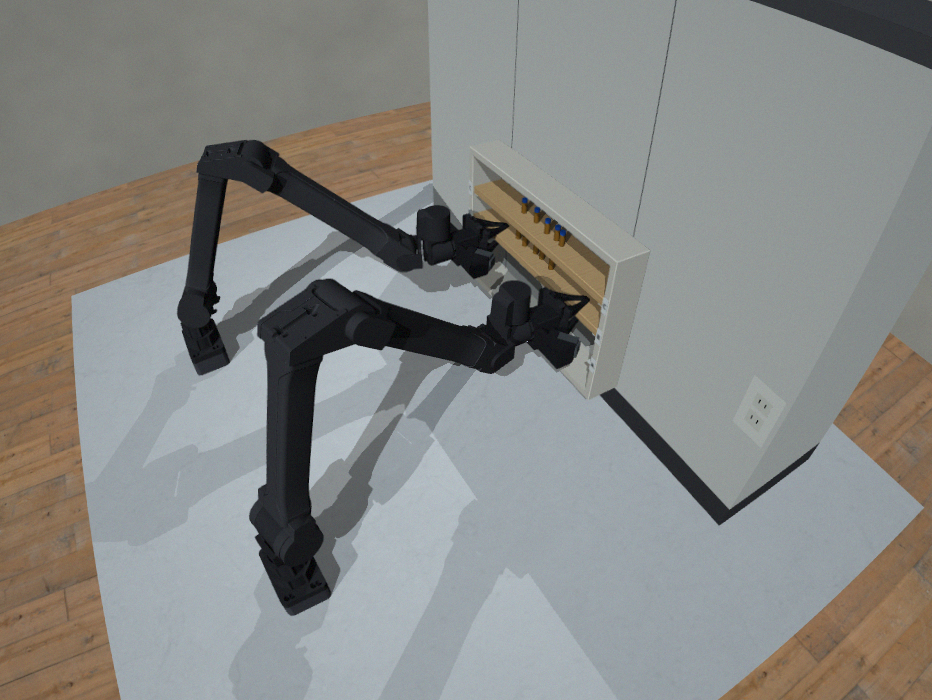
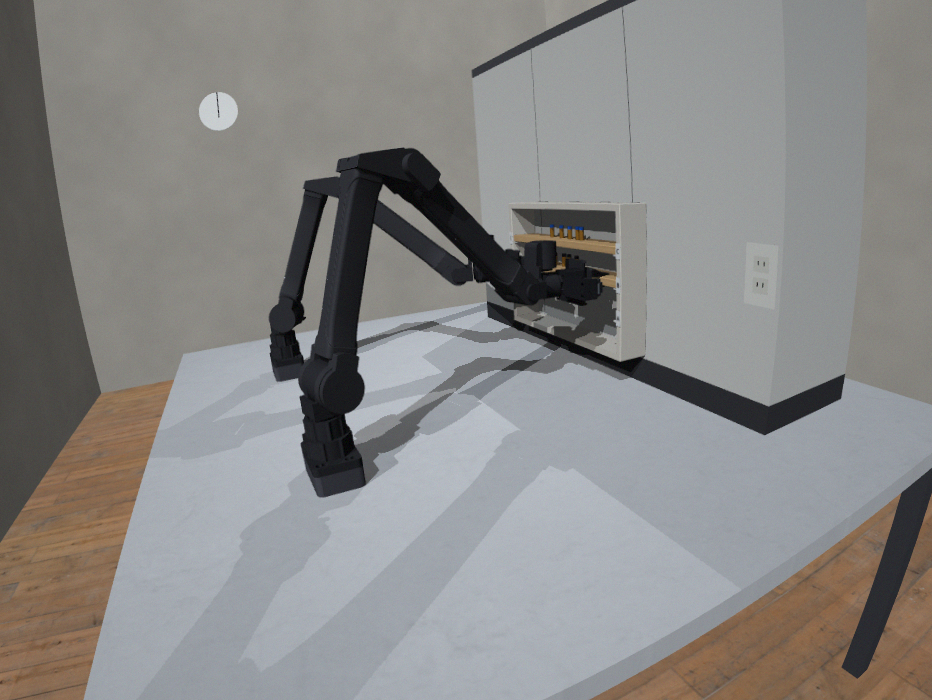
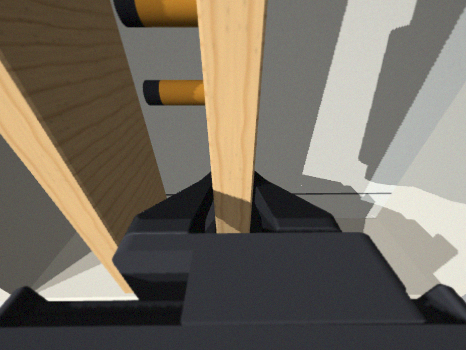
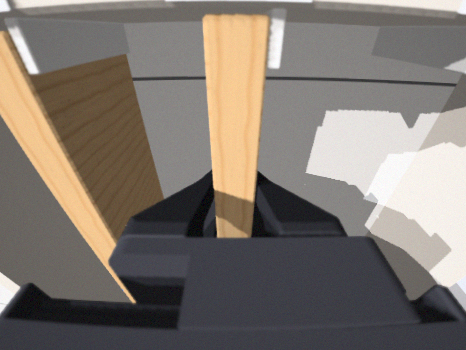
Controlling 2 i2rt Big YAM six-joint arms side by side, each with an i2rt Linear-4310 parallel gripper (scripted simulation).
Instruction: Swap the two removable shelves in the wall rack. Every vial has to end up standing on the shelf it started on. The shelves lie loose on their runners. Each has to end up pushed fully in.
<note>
In view: the left gripper (image 1: 507, 228), the right gripper (image 1: 587, 302), a wooden shelf (image 1: 590, 272), a wooden shelf (image 1: 557, 280), a wall rack (image 4: 413, 231) and a wall (image 1: 779, 206).
The left gripper is seen too in image 3 (image 3: 232, 174). The right gripper shows as well in image 4 (image 4: 234, 174). The wall rack is seen too in image 3 (image 3: 412, 230).
</note>
